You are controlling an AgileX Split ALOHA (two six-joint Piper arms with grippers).
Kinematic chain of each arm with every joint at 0, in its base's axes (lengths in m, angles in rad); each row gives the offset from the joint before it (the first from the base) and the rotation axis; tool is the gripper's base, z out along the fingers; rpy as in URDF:
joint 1: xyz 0 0 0.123 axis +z
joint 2: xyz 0 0 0 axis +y
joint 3: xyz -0.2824 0 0.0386 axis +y
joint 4: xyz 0.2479 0 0.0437 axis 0.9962 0 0.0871
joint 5: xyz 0 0 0 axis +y
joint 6: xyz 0.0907 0 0.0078 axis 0.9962 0 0.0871
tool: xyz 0 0 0 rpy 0 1.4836 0
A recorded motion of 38 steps. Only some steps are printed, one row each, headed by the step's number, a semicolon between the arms.
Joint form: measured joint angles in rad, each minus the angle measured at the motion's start. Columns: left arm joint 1, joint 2, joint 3, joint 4, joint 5, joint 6; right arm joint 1, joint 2, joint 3, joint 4, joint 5, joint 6.
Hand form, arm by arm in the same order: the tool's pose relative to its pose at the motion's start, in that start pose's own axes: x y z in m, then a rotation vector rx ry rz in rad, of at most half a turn. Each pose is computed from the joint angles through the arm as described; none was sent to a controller.
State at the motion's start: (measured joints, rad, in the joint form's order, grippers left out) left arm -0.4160 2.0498 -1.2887 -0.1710 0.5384 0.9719; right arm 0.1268 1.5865 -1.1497 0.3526 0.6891 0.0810
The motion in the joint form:
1: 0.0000 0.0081 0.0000 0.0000 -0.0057 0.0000; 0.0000 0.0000 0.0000 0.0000 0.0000 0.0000
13: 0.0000 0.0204 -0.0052 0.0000 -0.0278 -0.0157; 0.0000 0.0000 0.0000 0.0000 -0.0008 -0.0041
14: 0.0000 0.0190 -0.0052 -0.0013 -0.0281 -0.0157; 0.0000 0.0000 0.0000 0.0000 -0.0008 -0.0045
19: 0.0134 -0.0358 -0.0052 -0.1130 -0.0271 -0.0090; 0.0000 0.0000 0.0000 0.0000 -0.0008 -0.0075
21: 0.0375 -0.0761 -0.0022 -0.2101 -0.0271 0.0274; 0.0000 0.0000 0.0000 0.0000 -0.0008 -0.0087
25: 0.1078 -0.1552 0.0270 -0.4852 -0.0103 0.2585; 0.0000 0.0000 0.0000 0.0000 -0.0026 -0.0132
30: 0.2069 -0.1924 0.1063 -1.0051 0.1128 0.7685; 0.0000 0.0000 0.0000 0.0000 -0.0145 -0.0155
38: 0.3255 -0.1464 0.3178 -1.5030 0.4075 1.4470; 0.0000 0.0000 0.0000 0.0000 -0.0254 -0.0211
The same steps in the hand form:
1: 0.0007 -0.0002 0.0031 0.0012 0.0023 -0.0007; 0.0000 0.0000 0.0000 0.0000 0.0000 0.0000
13: -0.0001 0.0015 0.0070 -0.0118 -0.0055 -0.0170; -0.0001 0.0000 0.0000 -0.0001 -0.0008 -0.0041
14: -0.0003 0.0016 0.0065 -0.0127 -0.0071 -0.0180; -0.0001 0.0000 0.0000 -0.0001 -0.0008 -0.0045
19: -0.0069 0.0068 -0.0153 -0.0233 -0.0886 -0.1144; -0.0001 0.0000 0.0000 -0.0001 -0.0008 -0.0075
21: -0.0071 0.0135 -0.0319 -0.0317 -0.1525 -0.1775; -0.0001 0.0000 0.0000 -0.0001 -0.0008 -0.0087
25: 0.0009 0.0251 -0.0629 -0.0327 -0.2969 -0.2289; -0.0002 0.0000 0.0000 -0.0002 -0.0026 -0.0132
30: 0.0163 0.0276 -0.0772 0.0399 -0.5443 -0.2268; -0.0013 0.0001 0.0000 -0.0011 -0.0145 -0.0155
38: 0.0557 0.0078 -0.0570 0.0762 -0.8561 -0.1317; -0.0023 0.0002 0.0000 -0.0018 -0.0253 -0.0211

